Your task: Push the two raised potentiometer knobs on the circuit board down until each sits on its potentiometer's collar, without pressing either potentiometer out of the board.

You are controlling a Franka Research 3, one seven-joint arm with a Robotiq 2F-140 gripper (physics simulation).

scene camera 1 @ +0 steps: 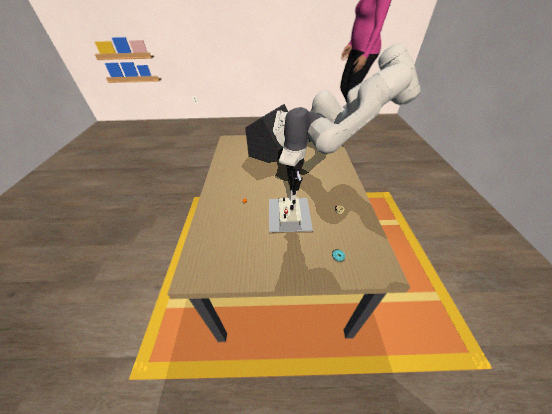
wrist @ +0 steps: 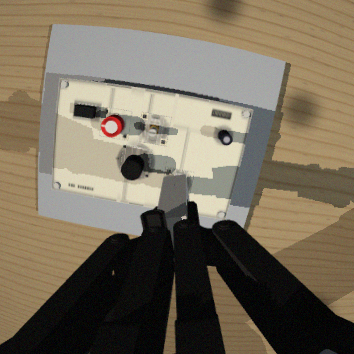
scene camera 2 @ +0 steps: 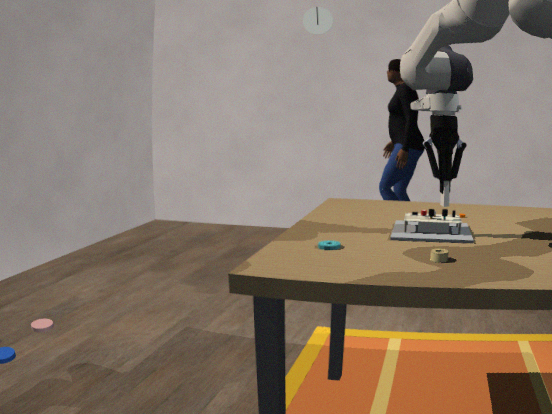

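The cream circuit board [scene camera 1: 296, 218] [wrist: 90, 156] sits on a grey base plate [scene camera 1: 274, 228] [scene camera 2: 396, 236] [wrist: 165, 47]. One black potentiometer knob [scene camera 2: 431, 213] [wrist: 133, 167] stands upright near the board's middle. The other black knob [scene camera 2: 444, 213] stands beside it, a short stretch of stem showing below it; in the wrist view the fingertips hide it. Whether either knob touches its collar is too small to tell. My gripper [scene camera 1: 293, 196] [scene camera 2: 445, 194] [wrist: 177, 192] is shut and empty, pointing down, its pale tips just above this second knob with a small gap.
A red-rimmed cap [scene camera 2: 423, 213] [wrist: 112, 126], a black block [wrist: 85, 110] and a small dark cylinder [wrist: 226, 137] stand up from the board. On the table are a teal ring [scene camera 1: 334, 255] [scene camera 2: 322, 245], a tan cylinder [scene camera 2: 439, 257] and a small orange piece [scene camera 1: 245, 201].
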